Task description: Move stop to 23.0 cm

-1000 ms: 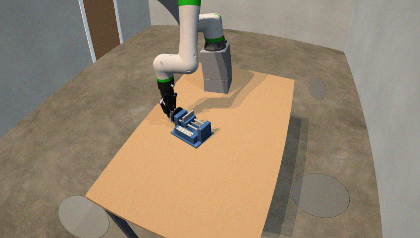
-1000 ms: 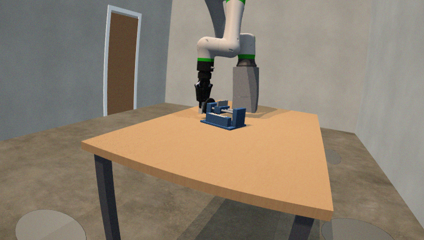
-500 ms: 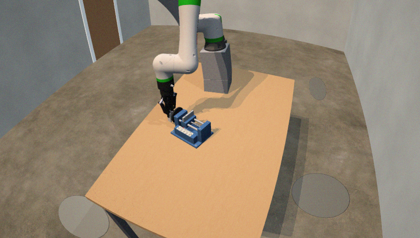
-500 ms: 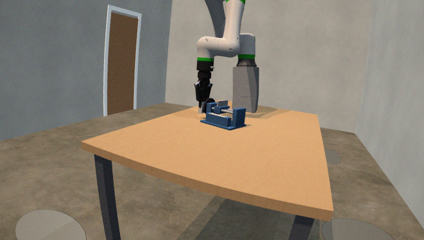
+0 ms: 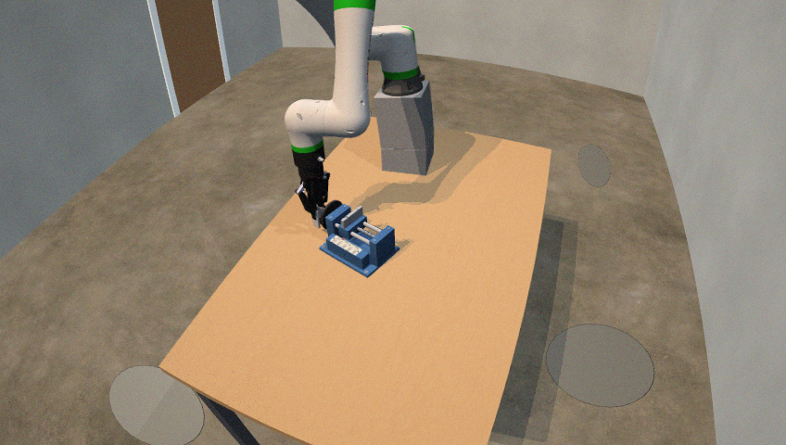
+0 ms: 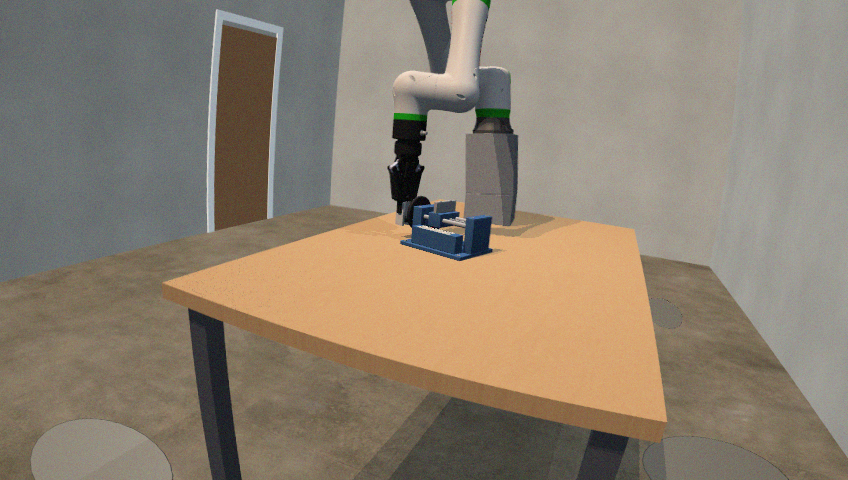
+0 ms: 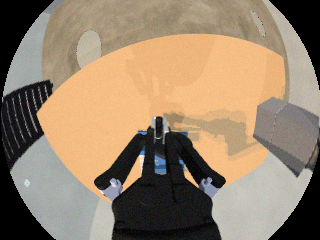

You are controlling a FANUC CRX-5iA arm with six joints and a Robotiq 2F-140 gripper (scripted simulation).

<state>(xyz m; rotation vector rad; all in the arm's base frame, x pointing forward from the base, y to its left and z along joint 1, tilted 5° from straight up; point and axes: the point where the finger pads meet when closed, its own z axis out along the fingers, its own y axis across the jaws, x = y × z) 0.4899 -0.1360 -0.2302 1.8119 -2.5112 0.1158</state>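
The grey stop plate is 20 mm ahead of my hand, 120 mm to the left of it and 20 mm above it. From my hand the other things lie so: black handwheel 20 mm to the left, 10 mm below.
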